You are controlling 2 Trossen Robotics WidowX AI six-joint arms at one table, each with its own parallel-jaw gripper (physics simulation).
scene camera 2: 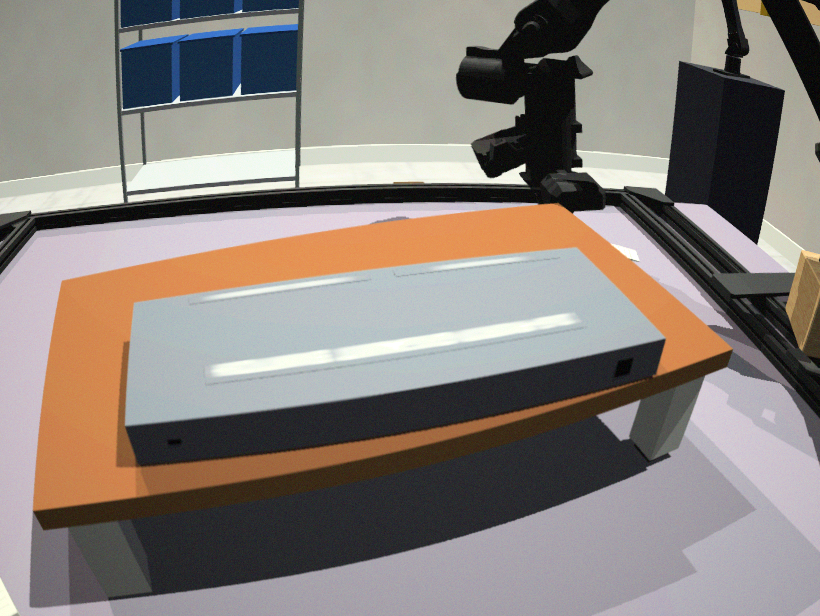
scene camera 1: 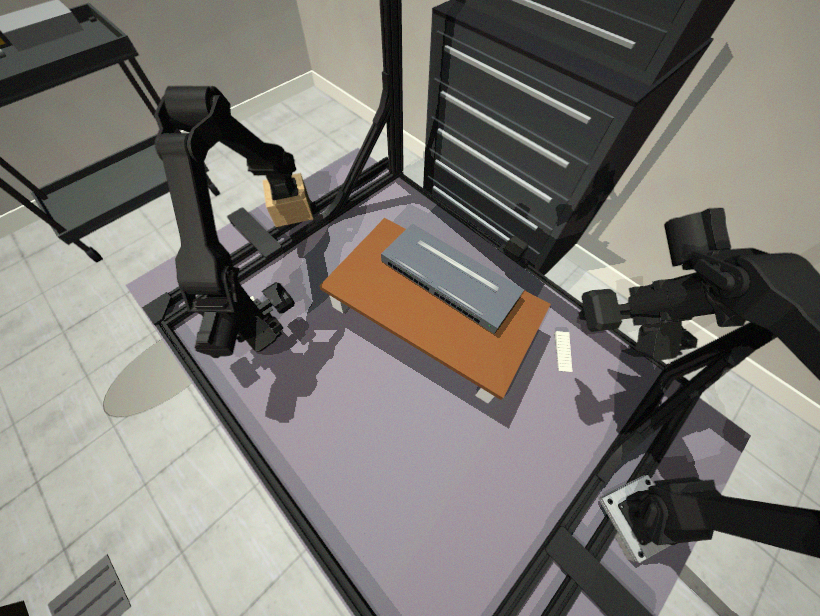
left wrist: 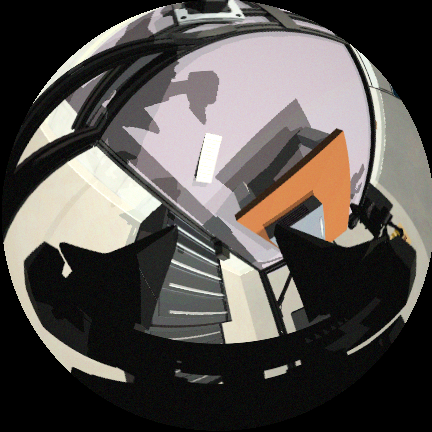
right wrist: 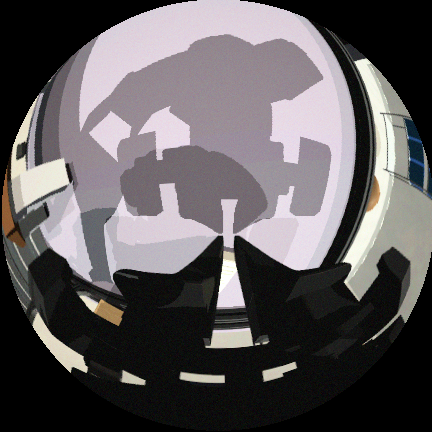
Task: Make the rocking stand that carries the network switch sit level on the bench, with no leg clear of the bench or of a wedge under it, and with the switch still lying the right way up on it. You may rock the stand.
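Frame: origin at the left arm's base, x ahead, y left, z up, level; millimetres.
Where they show: left gripper, fingertip midpoint: [left wrist: 226, 229]; right gripper, fingertip midpoint: [left wrist: 349, 203] [right wrist: 227, 240]; left arm's base at its link origin: [scene camera 1: 644, 516]; right arm's base at its link origin: [scene camera 1: 284, 189].
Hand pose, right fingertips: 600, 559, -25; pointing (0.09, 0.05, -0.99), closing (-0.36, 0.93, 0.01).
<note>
Each offset is from my right fingertips to the top centre of the thing, as dx, dy, dz.
The orange stand [scene camera 1: 410, 331] [scene camera 2: 318, 251] [left wrist: 320, 175] carries the grey network switch {-72, -425, +122} [scene camera 1: 450, 271] [scene camera 2: 397, 358] [left wrist: 311, 222], which lies flat, right way up. Pale legs show beneath; I cannot tell which legs are clear of the bench. A pale ribbed wedge {-286, -618, +2} [scene camera 1: 563, 351] [left wrist: 207, 157] lies right of the stand in scene camera 1. Another pale wedge {+64, +12, +2} [scene camera 2: 626, 251] [right wrist: 228, 267] lies near the right gripper, largely hidden. My right gripper [scene camera 1: 265, 341] [scene camera 2: 546, 188] [right wrist: 227, 240] is shut and empty, left of the stand in scene camera 1. My left gripper [scene camera 1: 626, 334] [left wrist: 226, 229] is open and empty, above the bench at the right.
A black frame rail [scene camera 1: 251, 450] borders the bench. A wooden block [scene camera 1: 289, 205] sits at the upper left, at another arm's end. A silver plate [scene camera 1: 619, 513] is at the lower right, under a further arm. A dark drawer cabinet [scene camera 1: 530, 132] stands behind the bench.
</note>
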